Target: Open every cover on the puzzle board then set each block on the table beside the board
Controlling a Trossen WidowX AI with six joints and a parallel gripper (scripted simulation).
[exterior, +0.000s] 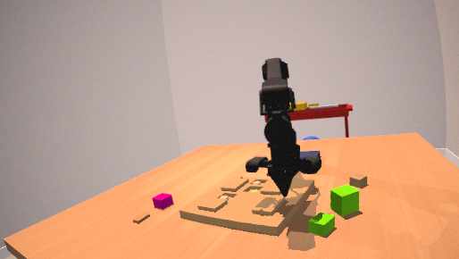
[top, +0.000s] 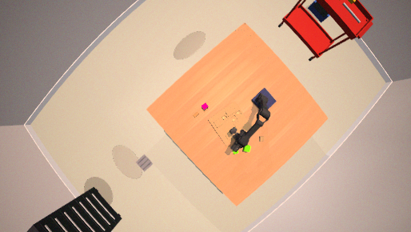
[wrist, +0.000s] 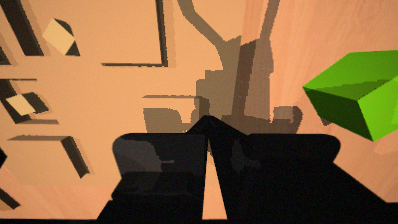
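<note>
Right now my gripper tip is 11 cm to the left of the tan puzzle board, 7 cm past it and 2 cm above it. Also, from my gripper tip: magenta block: 39 cm to the right, 5 cm behind, 3 cm below; then small green block: 11 cm ahead, 9 cm to the left, 3 cm below; then large green block: 15 cm to the left, 3 cm ahead, 1 cm below.
</note>
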